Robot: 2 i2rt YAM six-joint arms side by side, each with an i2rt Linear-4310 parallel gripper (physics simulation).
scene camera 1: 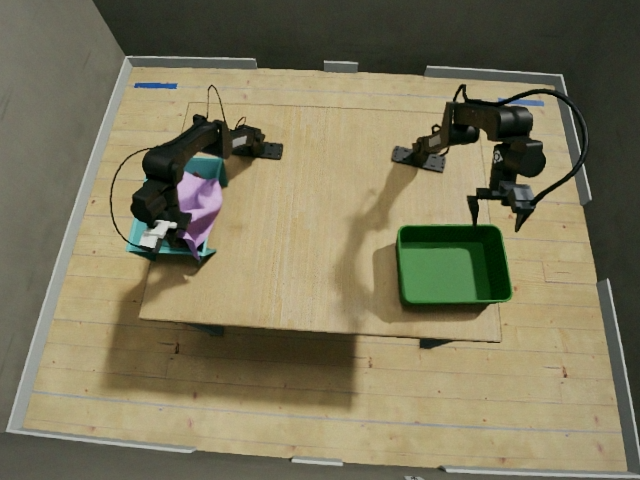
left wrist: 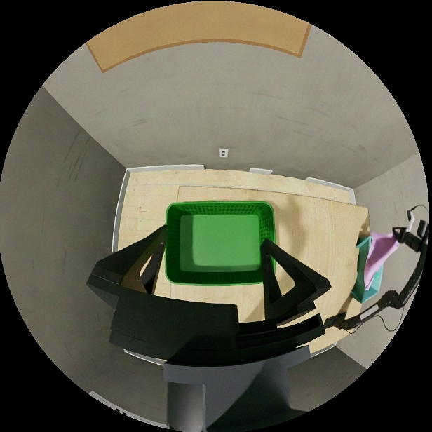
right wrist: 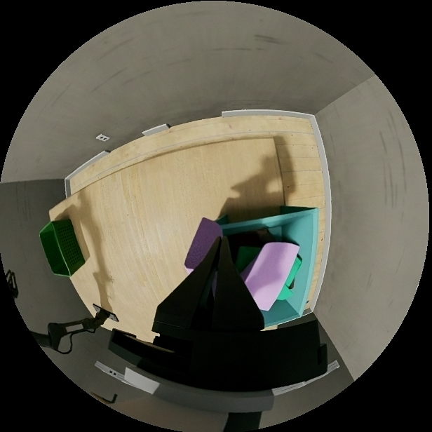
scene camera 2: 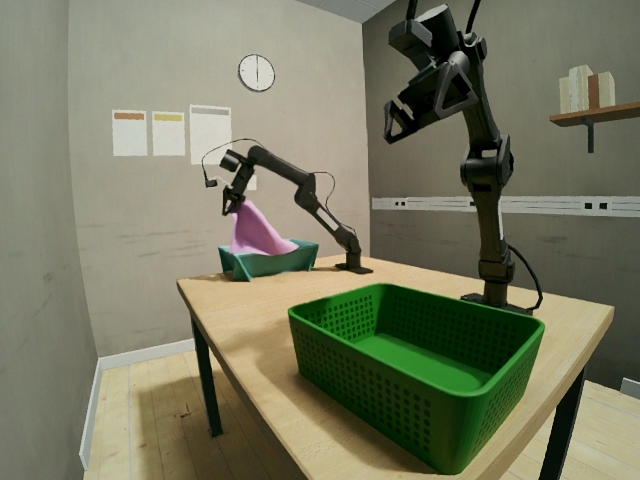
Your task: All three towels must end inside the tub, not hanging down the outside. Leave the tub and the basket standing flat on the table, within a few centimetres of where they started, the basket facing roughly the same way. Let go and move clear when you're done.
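A purple towel (scene camera 1: 199,206) (scene camera 2: 255,232) (left wrist: 378,255) (right wrist: 272,275) hangs in a raised peak from my right gripper (scene camera 2: 233,209) (left wrist: 392,228) (right wrist: 222,240), which is shut on it above the teal tub (scene camera 1: 209,166) (scene camera 2: 279,264) (right wrist: 301,225). The towel's lower part spreads over the tub, and a corner reaches the front rim. Under it, a green towel (right wrist: 247,256) and a dark red-brown towel (right wrist: 261,235) partly show inside the tub. A green basket (scene camera 1: 439,301) (scene camera 2: 377,392) (left wrist: 217,278) with perforated walls stands upright. My left gripper (scene camera 1: 496,227) (scene camera 2: 414,128) (left wrist: 217,236) is open and empty, high above the basket's back.
Both containers stand on a wooden table (scene camera 1: 299,232) (scene camera 2: 242,320), the tub at the picture's left and the basket at the right front. The tub is close to the right arm's base (scene camera 1: 266,150). The left arm's base (scene camera 1: 418,158) is behind the basket.
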